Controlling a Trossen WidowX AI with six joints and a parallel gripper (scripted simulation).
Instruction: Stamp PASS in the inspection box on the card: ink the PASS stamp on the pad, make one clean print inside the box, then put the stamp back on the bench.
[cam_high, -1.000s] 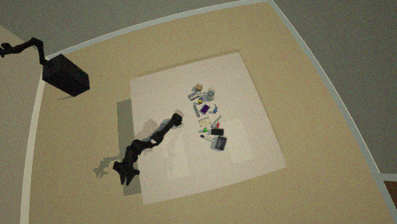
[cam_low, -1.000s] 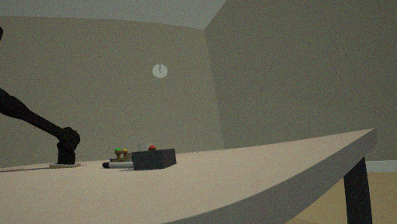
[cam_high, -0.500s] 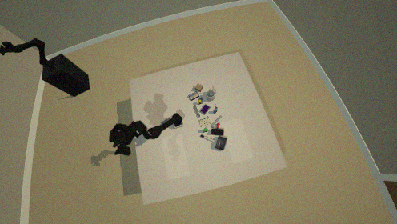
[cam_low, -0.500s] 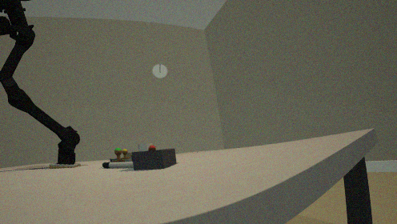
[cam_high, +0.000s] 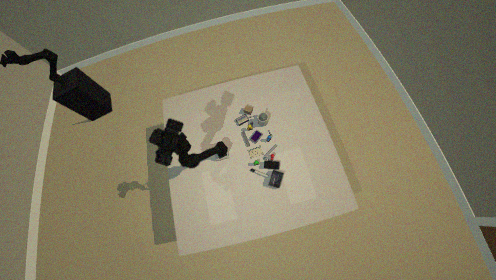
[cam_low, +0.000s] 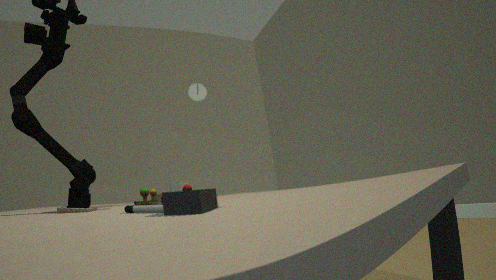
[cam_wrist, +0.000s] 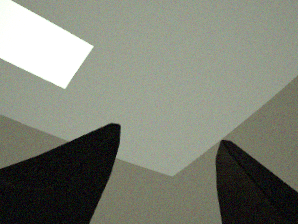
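Now: gripper tip 75 cm above the green-topped stamp, 32 cm short of it and 5 cm to the left of it. The rest, counted from my gripper tip: cream card 77 cm below, 36 cm ahead, 3 cm to the left; then grey block 76 cm below, 33 cm ahead, 16 cm to the left; then pen-like tool 76 cm below, 30 cm ahead, 11 cm to the right.
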